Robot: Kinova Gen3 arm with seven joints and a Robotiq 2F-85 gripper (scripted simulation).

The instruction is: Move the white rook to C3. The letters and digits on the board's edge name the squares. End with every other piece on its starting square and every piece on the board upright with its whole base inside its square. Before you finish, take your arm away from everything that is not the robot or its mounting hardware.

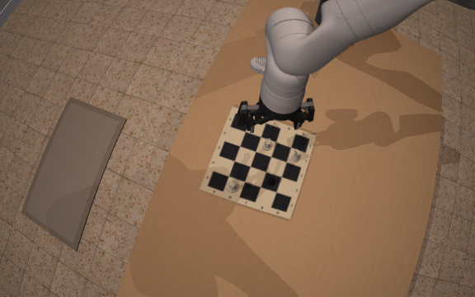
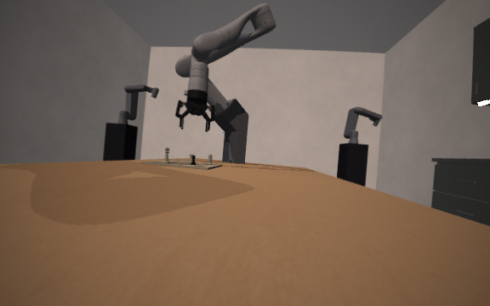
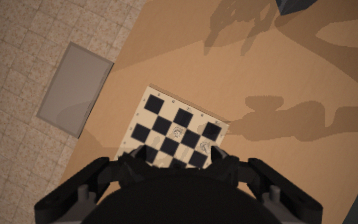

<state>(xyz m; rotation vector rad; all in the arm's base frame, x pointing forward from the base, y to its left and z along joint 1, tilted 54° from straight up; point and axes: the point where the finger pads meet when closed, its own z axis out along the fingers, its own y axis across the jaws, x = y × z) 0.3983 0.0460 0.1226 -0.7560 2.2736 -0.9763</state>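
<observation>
The chessboard is 4 cm ahead of my hand, 1 cm to the right of it and 13 cm below it. The rest, counted from my hand: black piece: 8 cm ahead, 3 cm to the left, 12 cm below.
</observation>
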